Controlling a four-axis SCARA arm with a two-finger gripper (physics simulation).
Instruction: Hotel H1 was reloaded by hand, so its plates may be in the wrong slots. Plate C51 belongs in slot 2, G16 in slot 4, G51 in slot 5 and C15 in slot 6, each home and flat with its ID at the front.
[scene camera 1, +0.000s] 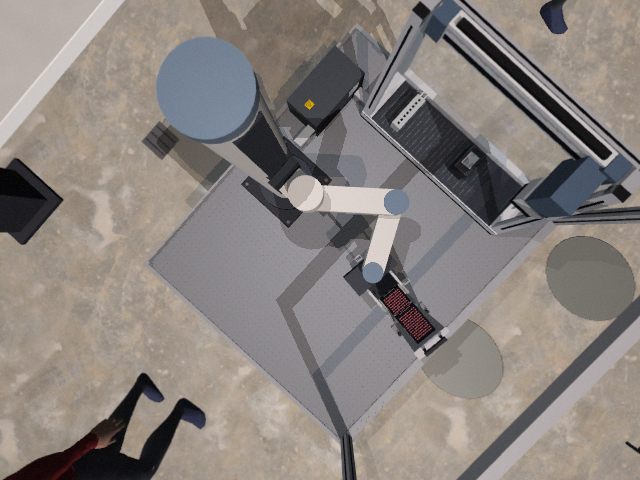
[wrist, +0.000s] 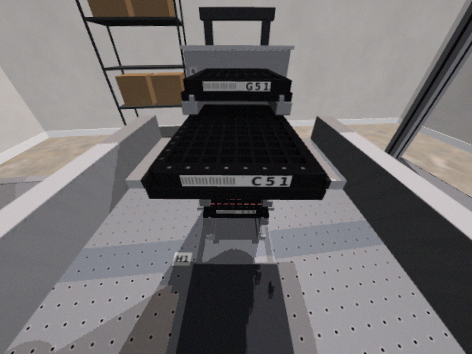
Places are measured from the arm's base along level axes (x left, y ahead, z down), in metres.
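Where they show: gripper, fingertip midpoint: (scene camera 1: 396, 301) (wrist: 236, 130).
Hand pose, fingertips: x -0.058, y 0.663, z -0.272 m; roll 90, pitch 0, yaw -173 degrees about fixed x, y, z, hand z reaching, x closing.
Observation:
After its pixels a point has its place.
My gripper (scene camera 1: 395, 298) @(z -0.272, x -0.057, y 0.663 m) (wrist: 236, 130) @(z -0.272, x -0.057, y 0.663 m) is shut on plate C51 (wrist: 236, 187) @(z -0.261, x -0.052, y 0.619 m), its fingers along both sides. The black plate is level, its label toward the wrist camera, held out in front of hotel H1 (wrist: 237, 59) @(z -0.307, x -0.078, y 0.824 m) (scene camera 1: 419, 353) @(z -0.323, x -0.138, y 0.831 m). In the scene view the held plate (scene camera 1: 398, 304) @(z -0.263, x -0.061, y 0.677 m) shows red wells. Plate G51 (wrist: 237, 86) @(z -0.293, x -0.063, y 0.698 m) (scene camera 1: 415, 324) @(z -0.291, x -0.072, y 0.763 m) sits behind and higher in the hotel, label to the front. A lower plate (wrist: 236, 213) @(z -0.149, x -0.063, y 0.698 m) with a label too small to read surely shows beneath C51. G16 cannot be made out; C51 covers the middle of the hotel.
A dark block (wrist: 235, 310) @(z -0.073, x -0.052, y 0.616 m) lies below in front of the hotel, beside the H1 tag (wrist: 182, 258) @(z -0.013, x 0.034, y 0.717 m). A dark box (scene camera 1: 326, 85) @(z -0.128, x 0.406, y -0.120 m) with a yellow mark and a framed machine (scene camera 1: 563, 188) @(z -0.501, x 0.508, y 0.709 m) with a dark deck stand on the perforated table (scene camera 1: 222, 273) @(z -0.013, x -0.518, y 0.063 m). A person's legs (scene camera 1: 165, 434) show at lower left.

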